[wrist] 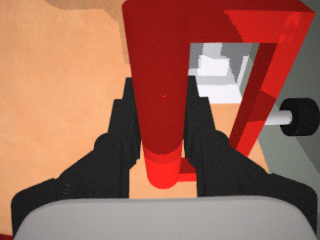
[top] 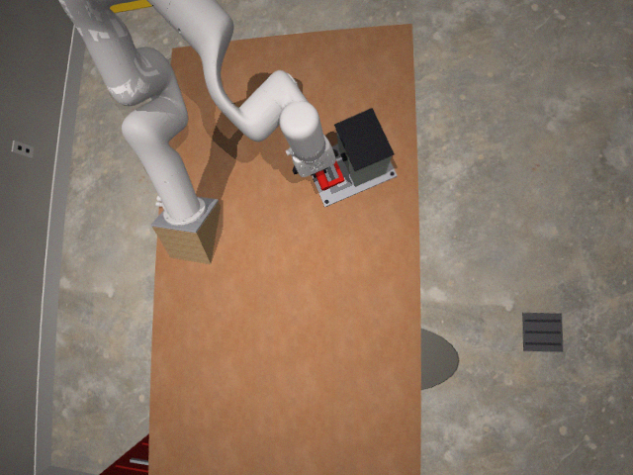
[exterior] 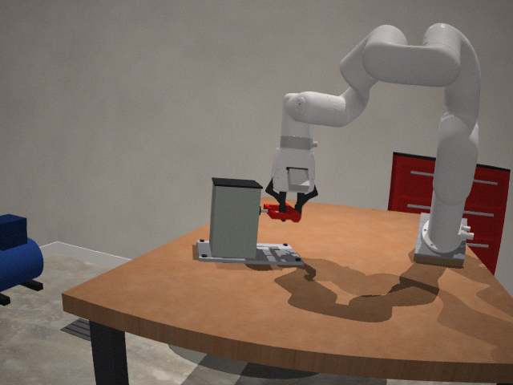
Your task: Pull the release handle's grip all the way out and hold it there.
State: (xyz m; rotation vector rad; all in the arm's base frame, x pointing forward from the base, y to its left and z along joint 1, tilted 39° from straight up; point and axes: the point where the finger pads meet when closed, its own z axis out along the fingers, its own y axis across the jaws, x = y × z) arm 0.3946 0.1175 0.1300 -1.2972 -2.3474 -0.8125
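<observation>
Right now my hand is 50 mm short of the release handle grip and 30 mm to the right of it. Also, from my hand: grey base plate 100 mm below, 80 mm ahead, 50 mm to the left.
</observation>
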